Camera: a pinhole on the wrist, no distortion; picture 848 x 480 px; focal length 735.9 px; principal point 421.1 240.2 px. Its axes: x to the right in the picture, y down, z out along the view. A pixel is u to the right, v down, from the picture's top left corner.
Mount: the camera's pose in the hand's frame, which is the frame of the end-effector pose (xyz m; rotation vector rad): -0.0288 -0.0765 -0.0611 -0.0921 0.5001 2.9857
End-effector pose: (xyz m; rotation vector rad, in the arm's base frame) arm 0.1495 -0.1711 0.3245 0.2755 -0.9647 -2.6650
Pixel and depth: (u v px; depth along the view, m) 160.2 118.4 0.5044
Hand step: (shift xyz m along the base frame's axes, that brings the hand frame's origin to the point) -0.2093 0.0827 0.3904
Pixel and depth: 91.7 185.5 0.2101
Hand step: -0.0931 0.0651 0.0995
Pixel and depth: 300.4 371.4 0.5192
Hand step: -0.1502 0.2693 0.3493
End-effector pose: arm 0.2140 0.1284 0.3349 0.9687 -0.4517 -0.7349
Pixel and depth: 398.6 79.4 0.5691
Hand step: -0.2151 -0.1561 0.4145
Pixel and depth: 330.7 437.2 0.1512
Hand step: -0.1002 -0.0634 -0.0098
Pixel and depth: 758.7 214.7 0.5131
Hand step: -0.4004 0.0248 0.3080
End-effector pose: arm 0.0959 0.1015 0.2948 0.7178 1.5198 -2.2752
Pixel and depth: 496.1 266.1 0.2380
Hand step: 0.0123 -0.1511 0.0900
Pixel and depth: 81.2 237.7 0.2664
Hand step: -0.1149 -0.1822 0.0162
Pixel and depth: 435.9 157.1 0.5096
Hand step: 0.0253 -0.4266 0.0430
